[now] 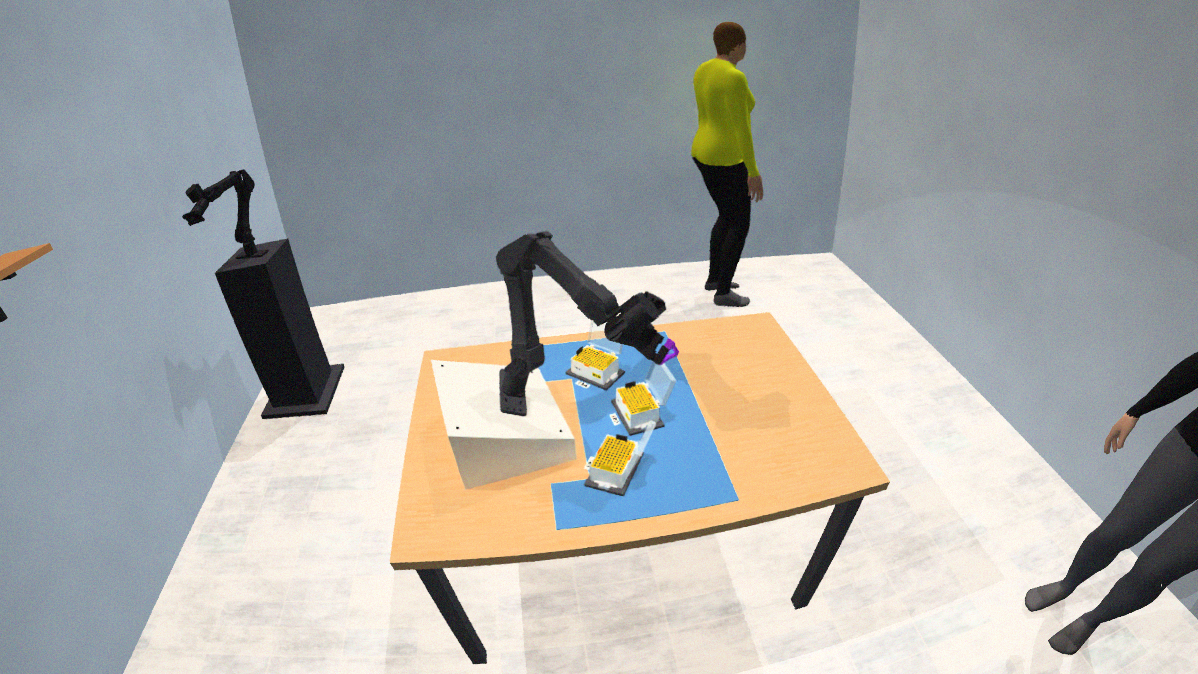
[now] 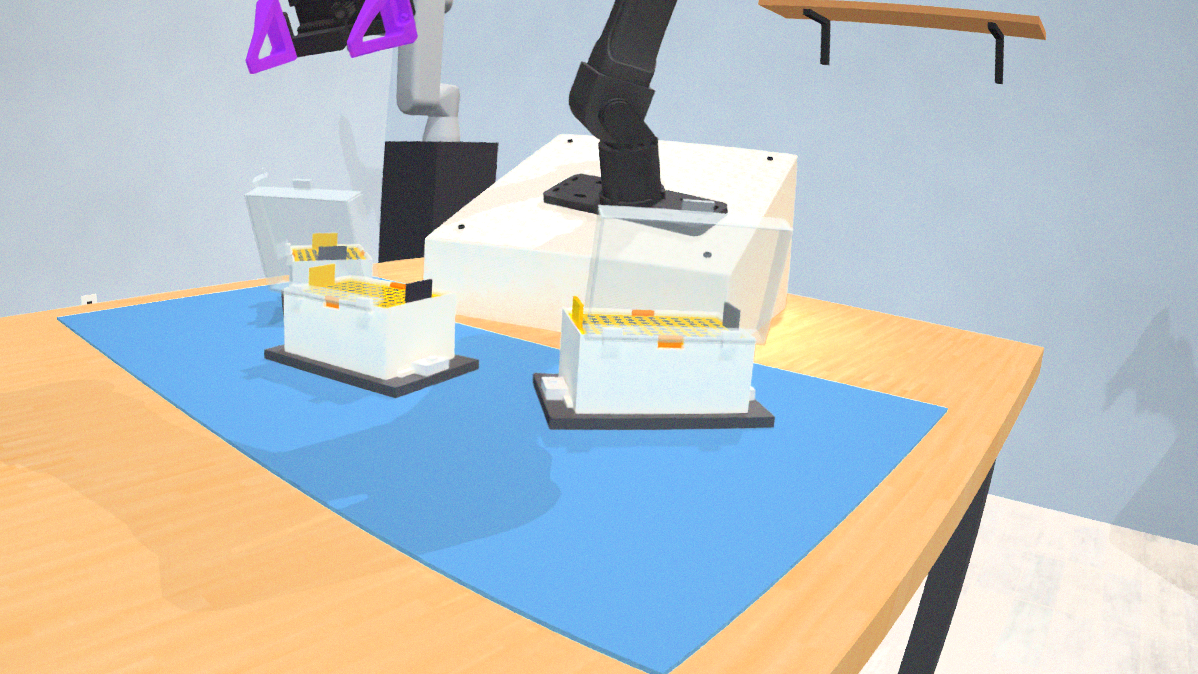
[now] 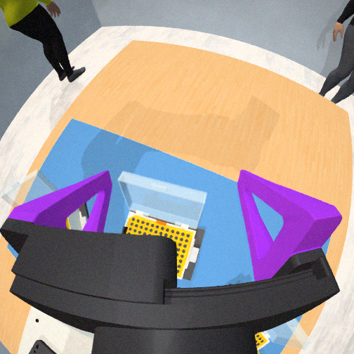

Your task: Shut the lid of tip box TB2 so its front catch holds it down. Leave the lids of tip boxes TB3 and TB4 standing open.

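Where they show: gripper, fingertip midpoint: (image 1: 665, 343) (image 2: 297, 58); arm's base, origin of the base link: (image 1: 511, 392) (image 2: 633, 206).
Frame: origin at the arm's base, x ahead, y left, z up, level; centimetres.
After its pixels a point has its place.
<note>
Three white tip boxes with yellow racks stand on dark bases: the far one (image 1: 594, 365) {x 24.5, y 16.4, z -6.1 cm}, the middle one (image 1: 638, 404) (image 2: 335, 335) (image 3: 162, 239) and the near one (image 1: 614, 461) (image 2: 666, 377) (image 3: 261, 341). Their labels are too small to read, so I cannot tell which is TB2, TB3 or TB4. Clear lids stand open at the middle box (image 1: 662, 382) {x 41.3, y -0.9, z -1.8 cm} (image 3: 165, 196), at the near box (image 2: 686, 268) {x 30.7, y 25.2, z -0.6 cm} and at the far box (image 3: 31, 189). My gripper (image 1: 668, 348) {x 41.0, y -3.6, z 13.0 cm} (image 2: 304, 62) {x 41.0, y -3.6, z 13.0 cm} (image 3: 174, 177) is open and empty, above the boxes and apart from them.
The boxes stand on a blue mat (image 1: 686, 469) {x 42.4, y -25.4, z -11.7 cm} (image 2: 636, 536) {x 43.2, y 31.3, z -11.8 cm} on the wooden table (image 1: 779, 377) {x 82.5, y 5.8, z -12.1 cm}. The arm stands on a white sloped block (image 1: 494, 452) {x -5.0, y -20.8, z -1.4 cm} (image 2: 502, 285) {x 12.9, y -6.2, z -8.3 cm} beside the mat. One person (image 1: 722, 117) stands beyond the table, and part of another (image 1: 1147, 502) shows at the right.
</note>
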